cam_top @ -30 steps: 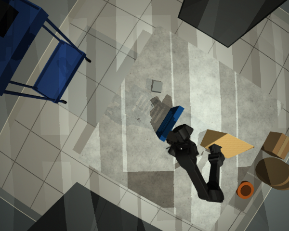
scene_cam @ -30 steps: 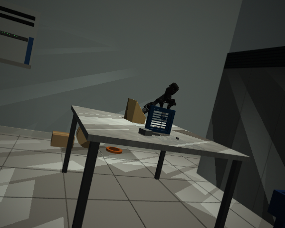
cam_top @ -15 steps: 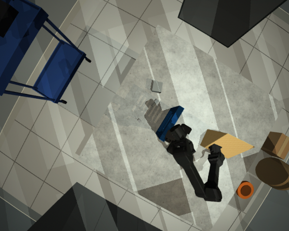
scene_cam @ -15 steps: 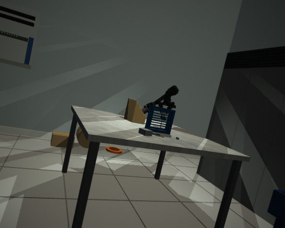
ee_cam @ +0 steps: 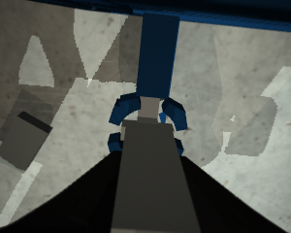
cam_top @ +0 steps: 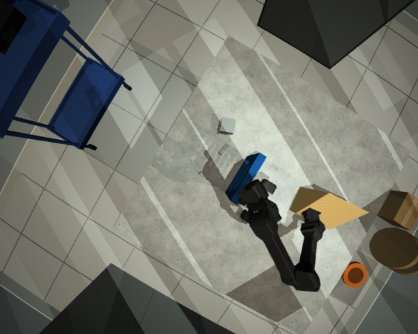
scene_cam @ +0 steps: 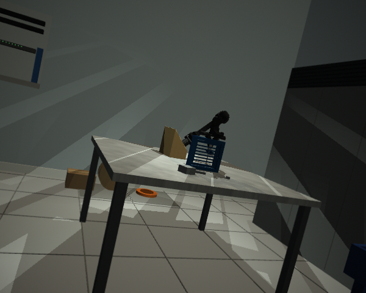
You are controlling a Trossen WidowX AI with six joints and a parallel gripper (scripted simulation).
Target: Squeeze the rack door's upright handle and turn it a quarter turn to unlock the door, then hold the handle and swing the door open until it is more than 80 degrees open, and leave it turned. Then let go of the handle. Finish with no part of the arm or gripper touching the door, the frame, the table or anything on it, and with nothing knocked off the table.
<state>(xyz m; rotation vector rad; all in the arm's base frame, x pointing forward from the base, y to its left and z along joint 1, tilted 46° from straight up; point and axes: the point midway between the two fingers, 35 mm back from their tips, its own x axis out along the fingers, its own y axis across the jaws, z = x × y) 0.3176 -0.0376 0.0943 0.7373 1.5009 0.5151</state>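
The grey handle is 1 cm behind my gripper tip and 3 cm below it.
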